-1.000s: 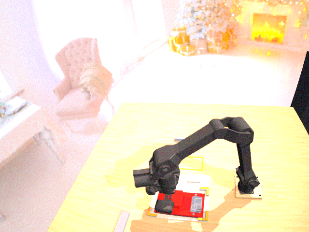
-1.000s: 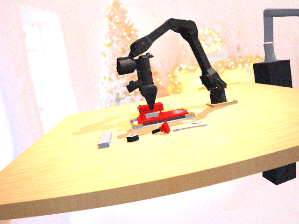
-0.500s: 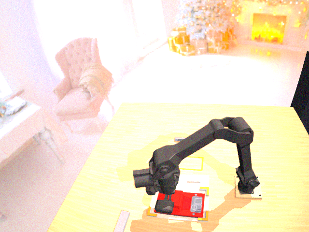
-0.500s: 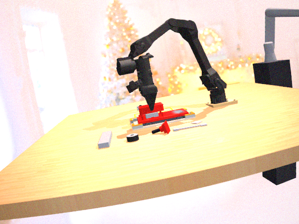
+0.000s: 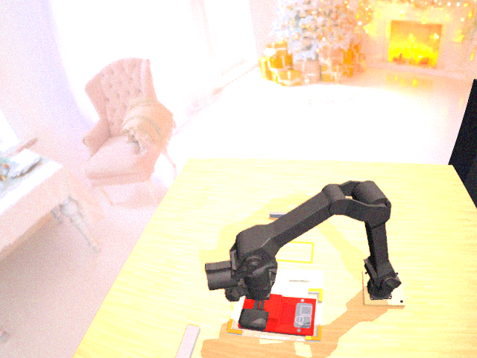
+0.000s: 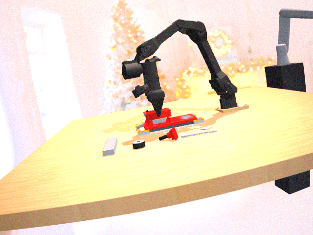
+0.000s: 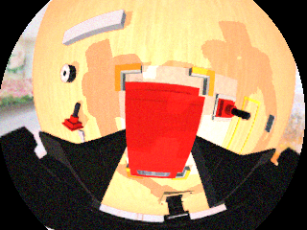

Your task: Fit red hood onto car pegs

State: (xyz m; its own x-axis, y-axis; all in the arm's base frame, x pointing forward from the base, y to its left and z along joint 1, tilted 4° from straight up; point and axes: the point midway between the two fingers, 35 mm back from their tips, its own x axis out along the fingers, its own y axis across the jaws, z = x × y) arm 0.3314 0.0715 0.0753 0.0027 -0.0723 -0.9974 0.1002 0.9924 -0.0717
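The grey engine block is 1 cm to the left of my gripper tip and 3 cm below it. From my gripper tip the other things lie so: thin grey strip 9 cm behind, 21 cm to the left, 5 cm below; then black wheel 11 cm ahead, 20 cm to the left, 5 cm below; then red hood 1 cm above.
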